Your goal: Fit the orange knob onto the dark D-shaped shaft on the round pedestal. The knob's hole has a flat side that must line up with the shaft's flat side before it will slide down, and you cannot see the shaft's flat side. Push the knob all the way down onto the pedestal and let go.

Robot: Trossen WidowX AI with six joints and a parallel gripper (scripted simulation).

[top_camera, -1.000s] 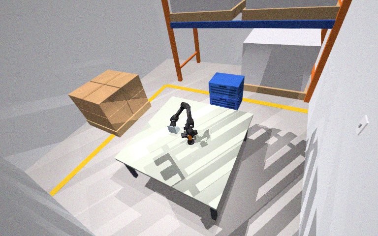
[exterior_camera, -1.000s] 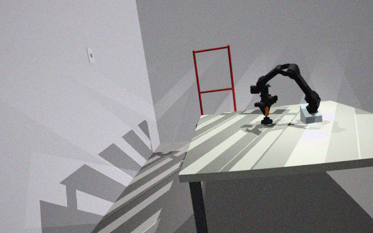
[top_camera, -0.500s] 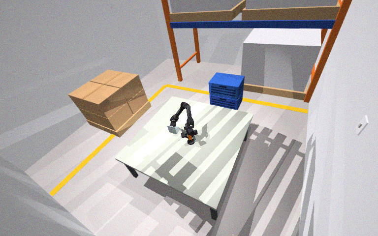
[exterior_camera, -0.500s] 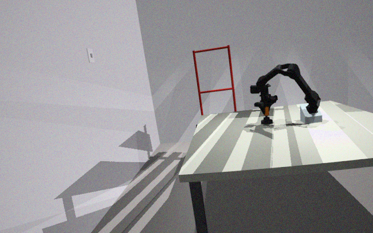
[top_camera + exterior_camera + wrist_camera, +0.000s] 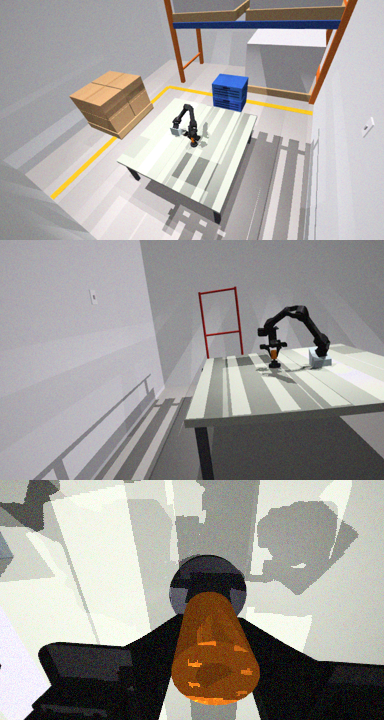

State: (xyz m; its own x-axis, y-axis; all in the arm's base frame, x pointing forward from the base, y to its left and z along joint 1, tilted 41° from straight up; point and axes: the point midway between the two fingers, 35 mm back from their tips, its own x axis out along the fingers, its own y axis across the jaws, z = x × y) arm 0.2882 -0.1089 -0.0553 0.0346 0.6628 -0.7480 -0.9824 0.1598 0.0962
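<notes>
Right now my gripper tip is 20 mm below the orange knob. From my gripper tip the other things lie so: round pedestal 40 mm below.
</notes>
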